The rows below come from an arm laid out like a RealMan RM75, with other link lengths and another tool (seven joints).
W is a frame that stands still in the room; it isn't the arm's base.
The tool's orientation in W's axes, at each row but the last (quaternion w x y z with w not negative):
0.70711, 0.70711, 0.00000, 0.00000
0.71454, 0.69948, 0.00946, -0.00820
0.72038, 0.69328, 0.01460, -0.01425
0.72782, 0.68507, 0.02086, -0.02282
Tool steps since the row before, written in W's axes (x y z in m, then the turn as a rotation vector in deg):
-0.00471, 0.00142, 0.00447, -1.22, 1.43, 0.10
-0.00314, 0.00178, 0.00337, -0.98, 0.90, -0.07
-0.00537, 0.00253, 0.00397, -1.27, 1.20, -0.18
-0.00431, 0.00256, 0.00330, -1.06, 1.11, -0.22
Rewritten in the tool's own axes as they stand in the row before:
-0.00471, 0.00447, -0.00142, -1.22, 0.10, -1.43
-0.00322, 0.00333, -0.00171, -0.98, -0.08, -0.90
-0.00553, 0.00384, -0.00238, -1.26, -0.19, -1.21
-0.00452, 0.00318, -0.00235, -1.05, -0.22, -1.12

